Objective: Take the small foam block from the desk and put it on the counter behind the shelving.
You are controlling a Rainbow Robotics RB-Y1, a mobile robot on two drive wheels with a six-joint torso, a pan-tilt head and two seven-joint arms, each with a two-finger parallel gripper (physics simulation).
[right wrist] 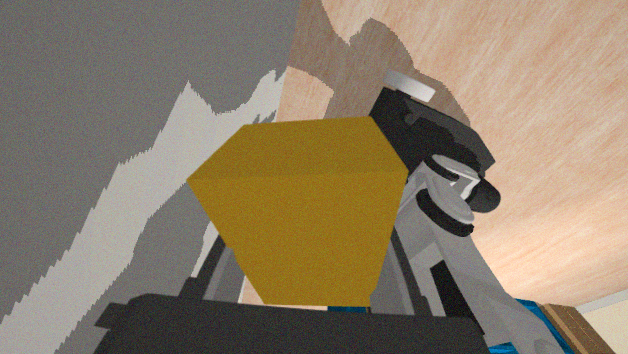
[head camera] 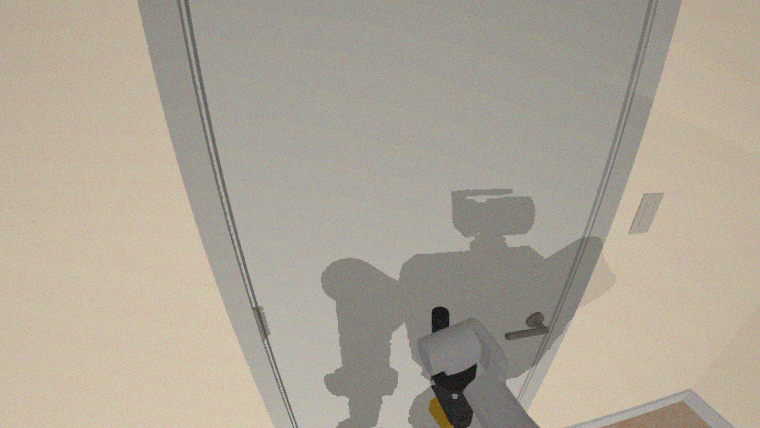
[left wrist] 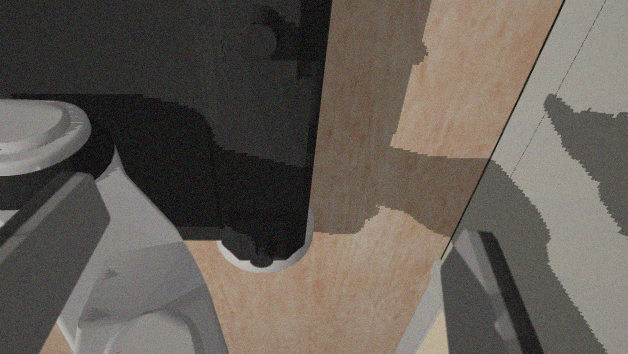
same spot on grey door: (left wrist: pixel 546 193) = (right wrist: pixel 275 91)
